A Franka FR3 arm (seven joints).
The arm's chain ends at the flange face. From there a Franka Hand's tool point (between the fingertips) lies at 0.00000 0.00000 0.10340 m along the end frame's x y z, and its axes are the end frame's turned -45 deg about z.
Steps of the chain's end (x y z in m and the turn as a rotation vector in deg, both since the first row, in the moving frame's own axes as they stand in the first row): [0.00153, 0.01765, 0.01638, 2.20, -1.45, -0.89]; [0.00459, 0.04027, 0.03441, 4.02, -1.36, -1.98]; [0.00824, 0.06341, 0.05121, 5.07, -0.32, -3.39]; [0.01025, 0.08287, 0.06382, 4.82, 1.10, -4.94]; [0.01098, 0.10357, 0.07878, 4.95, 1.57, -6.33]
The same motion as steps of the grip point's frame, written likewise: [-0.01048, 0.00890, 0.01627, 2.58, 0.53, -0.89]; [-0.02196, 0.02480, 0.03413, 3.80, 1.88, -1.98]; [-0.03316, 0.04362, 0.05080, 3.81, 3.36, -3.39]; [-0.04402, 0.06079, 0.06344, 2.63, 4.19, -4.94]; [-0.05742, 0.07624, 0.07836, 2.39, 4.61, -6.33]
